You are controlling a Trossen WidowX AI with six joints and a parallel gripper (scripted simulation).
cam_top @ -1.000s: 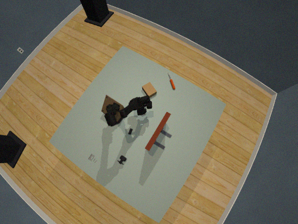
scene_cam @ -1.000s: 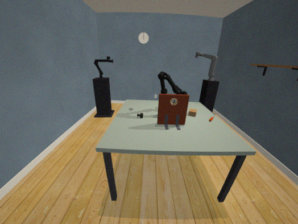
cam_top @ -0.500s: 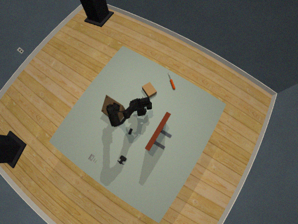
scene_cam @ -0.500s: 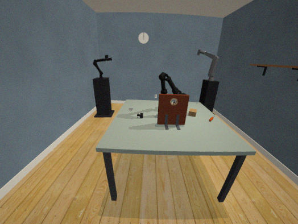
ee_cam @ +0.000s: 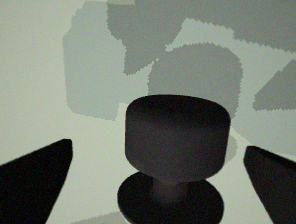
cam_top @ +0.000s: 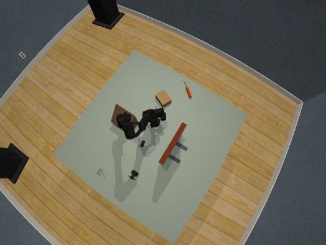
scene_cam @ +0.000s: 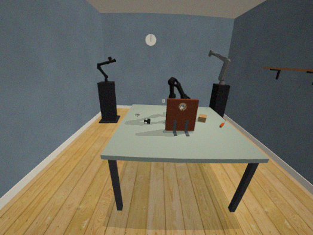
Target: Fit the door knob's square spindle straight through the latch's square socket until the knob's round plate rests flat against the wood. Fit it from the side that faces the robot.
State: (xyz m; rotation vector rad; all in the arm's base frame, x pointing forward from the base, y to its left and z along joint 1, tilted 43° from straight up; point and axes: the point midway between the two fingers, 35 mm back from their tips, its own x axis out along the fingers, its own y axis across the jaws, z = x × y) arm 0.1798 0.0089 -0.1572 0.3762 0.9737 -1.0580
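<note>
Right now the dark door knob is 20 mm behind my hand, 30 mm to the left of it and 50 mm below it. Round my hand: wooden block (40 mm behind, 210 mm to the left, 50 mm below).
</note>
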